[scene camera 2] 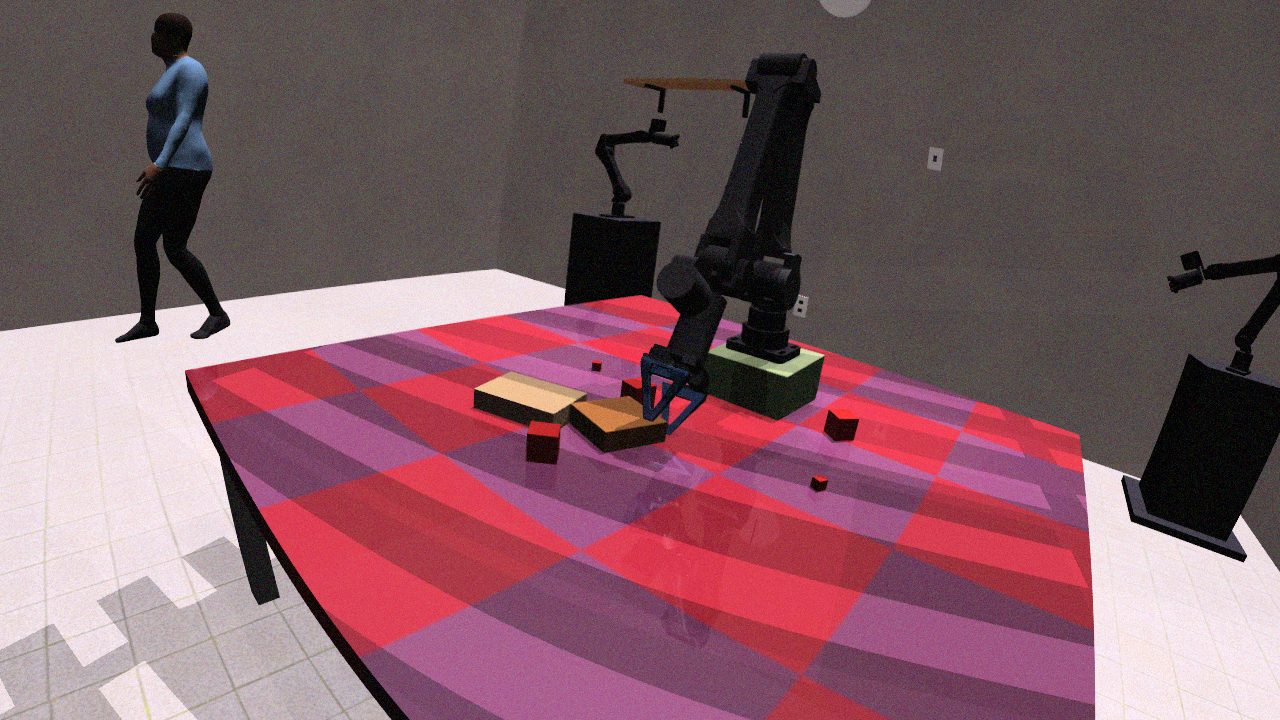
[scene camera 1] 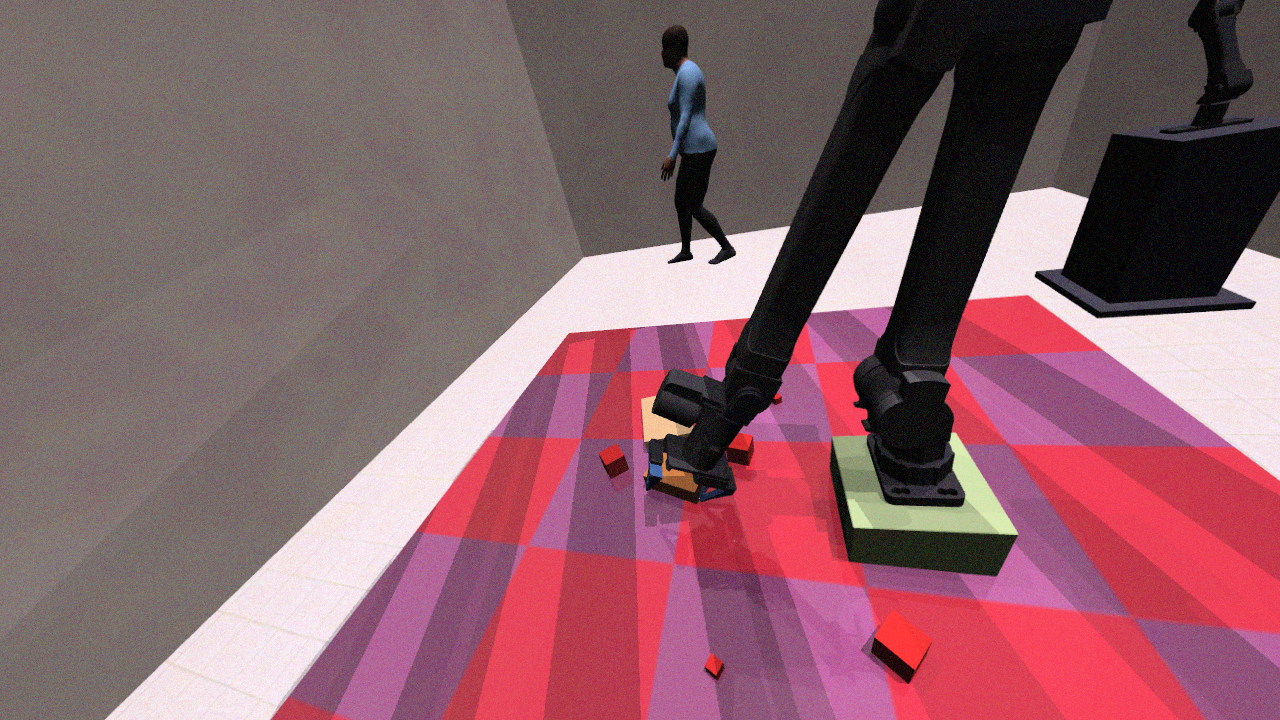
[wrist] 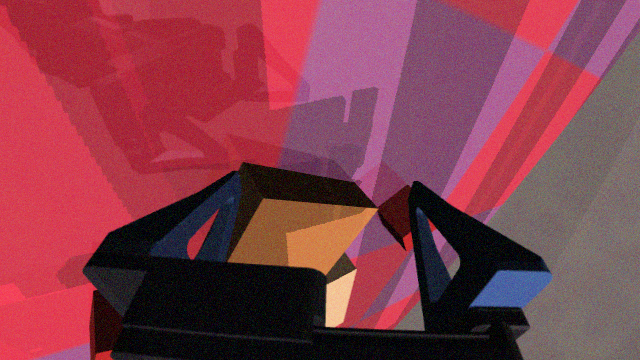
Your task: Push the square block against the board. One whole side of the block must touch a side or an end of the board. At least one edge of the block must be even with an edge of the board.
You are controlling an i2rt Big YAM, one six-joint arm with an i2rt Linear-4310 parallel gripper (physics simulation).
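Where they show: gripper, fingertip midpoint: (scene camera 2: 656, 427) (scene camera 1: 673, 493) (wrist: 325, 184); arm's base at its link origin: (scene camera 2: 763, 350) (scene camera 1: 910, 469).
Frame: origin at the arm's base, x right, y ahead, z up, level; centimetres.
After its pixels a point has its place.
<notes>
The orange square block (scene camera 1: 677, 487) @[x -1.3, y 33.9, z -5.2 cm] (scene camera 2: 617, 417) @[x 3.1, y 35.7, z -5.1 cm] (wrist: 310, 225) @[x 0.8, y 34.6, z -5.1 cm] lies flat on the table, turned at an angle to the board. The tan board (scene camera 1: 655, 419) @[x 15.7, y 41.6, z -5.1 cm] (scene camera 2: 528, 396) @[x 15.9, y 41.4, z -5.1 cm] (wrist: 340, 300) @[x 15.1, y 43.0, z -5.1 cm] lies flat beside it. In scene camera 2, a corner of the block is at or very near the board's right end, with an open wedge between their sides. My gripper (scene camera 1: 676, 492) @[x -2.9, y 34.2, z -4.8 cm] (scene camera 2: 660, 425) @[x -2.9, y 34.2, z -4.8 cm] (wrist: 325, 184) @[x -2.9, y 34.2, z -4.8 cm] is open, pointing down low at the block's side away from the board. One finger is close beside the block; contact is unclear. The gripper partly hides block and board in scene camera 1.
One red cube (scene camera 1: 613, 460) @[x 3.2, y 47.1, z -4.3 cm] (scene camera 2: 543, 441) @[x 3.3, y 49.5, z -5.1 cm] (wrist: 396, 216) @[x 4.0, y 46.0, z -6.3 cm] is near the block's one side, another (scene camera 1: 740, 448) @[x 7.2, y 23.6, z -4.2 cm] (scene camera 2: 637, 388) @[x 7.7, y 26.1, z -4.3 cm] (wrist: 104, 322) @[x 6.8, y 22.8, z -6.0 cm] near its other side. A tiny cube (scene camera 1: 776, 399) @[x 24.0, y 16.9, z -6.8 cm] (scene camera 2: 597, 365) @[x 24.3, y 17.4, z -7.1 cm] lies farther back. The arm stands on a green base (scene camera 1: 930, 548) @[x -9.5, y 0.0, z -3.4 cm] (scene camera 2: 747, 385) @[x -2.5, y 8.9, z -4.1 cm].
</notes>
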